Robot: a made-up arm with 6 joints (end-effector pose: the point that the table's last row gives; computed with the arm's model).
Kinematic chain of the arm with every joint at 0, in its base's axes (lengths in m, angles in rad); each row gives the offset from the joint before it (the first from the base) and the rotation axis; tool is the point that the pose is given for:
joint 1: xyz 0 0 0.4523 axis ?
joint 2: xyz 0.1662 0 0 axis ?
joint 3: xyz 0 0 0.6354 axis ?
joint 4: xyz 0 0 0.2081 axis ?
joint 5: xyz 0.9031 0 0 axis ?
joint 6: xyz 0.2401 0 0 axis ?
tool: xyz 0 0 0
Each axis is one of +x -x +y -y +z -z.
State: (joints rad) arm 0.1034 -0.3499 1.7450 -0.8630 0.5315 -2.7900
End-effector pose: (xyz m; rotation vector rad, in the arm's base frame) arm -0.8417 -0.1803 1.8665 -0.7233 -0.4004 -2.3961
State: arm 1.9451 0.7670 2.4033 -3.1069 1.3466 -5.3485
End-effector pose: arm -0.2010 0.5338 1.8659 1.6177 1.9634 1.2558
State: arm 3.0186 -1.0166 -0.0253 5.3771 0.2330 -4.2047
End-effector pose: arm -0.0399 0.0489 1.8705 0.9442 -1.1399 1.7646
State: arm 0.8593 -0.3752 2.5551 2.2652 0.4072 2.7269
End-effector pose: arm -0.8364 -0.8582 1.1352 1.0324 -2.1321 2.0426
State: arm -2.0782 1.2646 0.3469 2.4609 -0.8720 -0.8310
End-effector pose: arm -0.9240 -1.4238 0.0172 -0.5031 2.2053 -1.4852
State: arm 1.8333 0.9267 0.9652 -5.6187 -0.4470 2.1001
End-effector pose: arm -0.4022 1.7436 1.0032 -2.2263 -2.0663 0.7015
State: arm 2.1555 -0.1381 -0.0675 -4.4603 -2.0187 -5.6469
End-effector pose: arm -0.2985 0.8306 1.3994 -2.0109 -0.2341 -0.1280
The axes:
joint 1: +z
joint 2: +y
joint 3: -y
joint 4: -x
joint 5: -y
joint 6: -x

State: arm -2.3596 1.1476 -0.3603 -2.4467 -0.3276 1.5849
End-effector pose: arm -0.7339 -0.7986 -0.3981 1.9825 -0.4612 -2.1071
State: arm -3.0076 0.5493 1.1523 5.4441 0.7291 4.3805
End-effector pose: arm -1.2157 -0.0438 1.8674 -0.7242 -2.0830 -0.1384
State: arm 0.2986 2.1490 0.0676 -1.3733 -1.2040 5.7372
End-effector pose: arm 0.2776 0.3154 -0.8382 -1.2507 -2.1502 1.4274
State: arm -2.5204 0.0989 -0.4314 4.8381 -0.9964 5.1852
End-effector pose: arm -0.8700 -0.8686 0.7195 -2.2274 1.8748 0.4845
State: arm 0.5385 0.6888 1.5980 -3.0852 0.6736 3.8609
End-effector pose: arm 1.0294 0.6051 1.8394 -0.6761 -0.4071 0.3871
